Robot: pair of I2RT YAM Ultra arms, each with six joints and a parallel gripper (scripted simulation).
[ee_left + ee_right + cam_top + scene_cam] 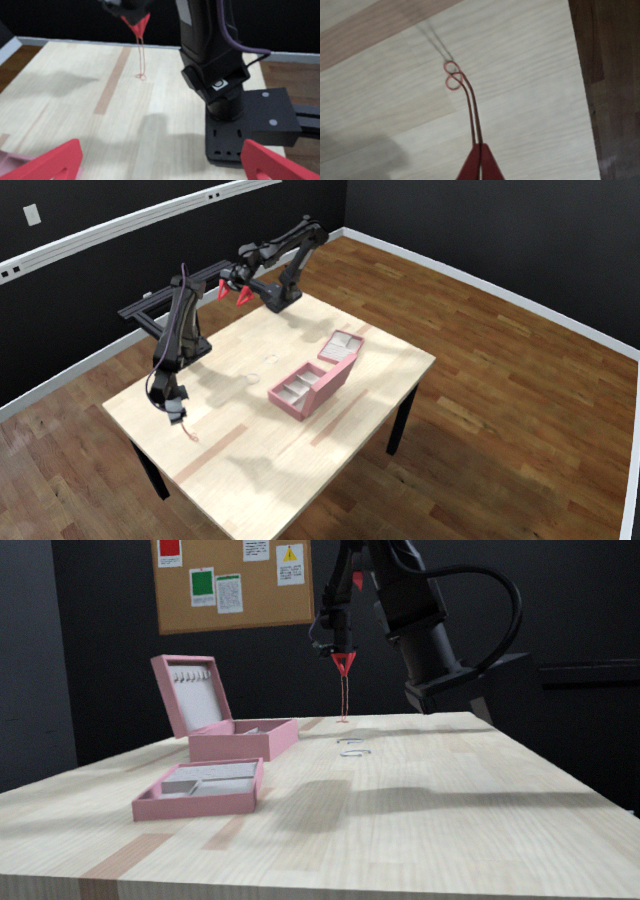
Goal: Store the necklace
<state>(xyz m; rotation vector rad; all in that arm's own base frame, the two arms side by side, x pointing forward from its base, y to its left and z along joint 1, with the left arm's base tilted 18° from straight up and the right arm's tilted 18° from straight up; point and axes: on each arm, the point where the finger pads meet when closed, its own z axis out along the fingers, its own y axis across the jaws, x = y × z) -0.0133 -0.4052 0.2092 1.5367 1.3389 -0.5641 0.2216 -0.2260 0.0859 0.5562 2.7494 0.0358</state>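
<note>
My right hand is 48 cm to the right of the pink jewelry box, 18 cm short of it and 5 cm above it. The rest, counted from my right hand: pink tray 81 cm to the left, 15 cm below, 9 cm ahead.
</note>
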